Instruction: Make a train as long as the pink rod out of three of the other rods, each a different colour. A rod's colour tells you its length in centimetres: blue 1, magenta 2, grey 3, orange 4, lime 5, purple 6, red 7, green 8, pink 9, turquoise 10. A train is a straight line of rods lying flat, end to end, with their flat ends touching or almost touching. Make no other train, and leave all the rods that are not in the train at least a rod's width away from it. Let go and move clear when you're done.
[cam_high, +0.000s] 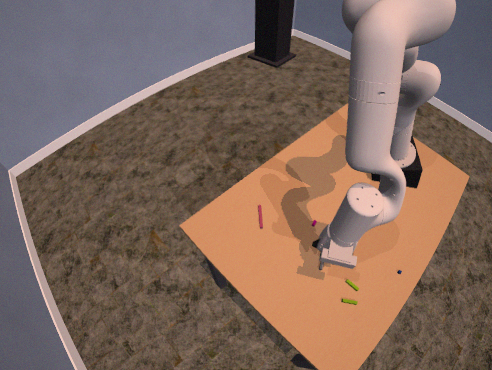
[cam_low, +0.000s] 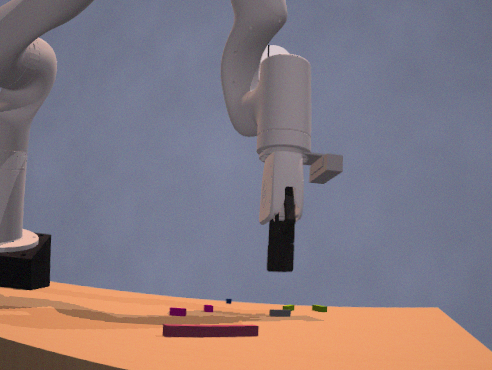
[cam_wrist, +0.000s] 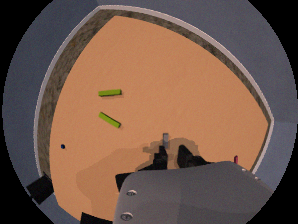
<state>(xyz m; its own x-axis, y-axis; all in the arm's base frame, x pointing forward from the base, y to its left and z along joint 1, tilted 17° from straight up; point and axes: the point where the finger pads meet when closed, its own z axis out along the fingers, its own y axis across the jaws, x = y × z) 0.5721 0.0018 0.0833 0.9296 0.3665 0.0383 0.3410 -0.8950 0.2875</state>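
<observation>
Now: the grey rod 8 cm below my hand. From my hand the other things lie so: blue rod: 25 cm to the left, 14 cm behind, 8 cm below; then pink rod: 27 cm to the right, 8 cm below, 2 cm behind.
</observation>
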